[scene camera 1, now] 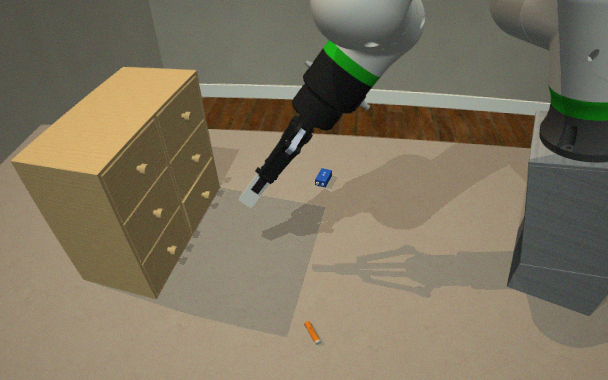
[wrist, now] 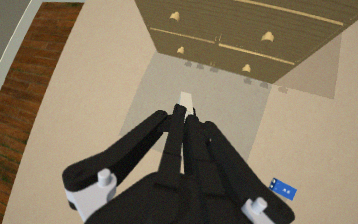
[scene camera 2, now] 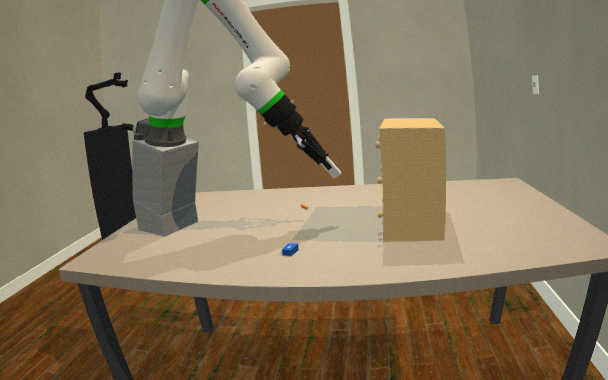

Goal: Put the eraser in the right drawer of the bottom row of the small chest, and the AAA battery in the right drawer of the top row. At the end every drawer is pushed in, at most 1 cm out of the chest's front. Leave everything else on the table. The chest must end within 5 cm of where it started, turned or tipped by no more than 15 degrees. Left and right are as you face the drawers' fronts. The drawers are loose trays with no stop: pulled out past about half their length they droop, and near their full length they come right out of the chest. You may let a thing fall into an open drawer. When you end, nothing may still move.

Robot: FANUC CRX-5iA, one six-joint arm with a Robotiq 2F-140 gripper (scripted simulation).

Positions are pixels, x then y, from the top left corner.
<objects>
my gripper: scene camera 1; wrist 183, 100; scene camera 2
same spot on my gripper: (scene camera 2: 317, 154) = (scene camera 1: 274, 148)
</objects>
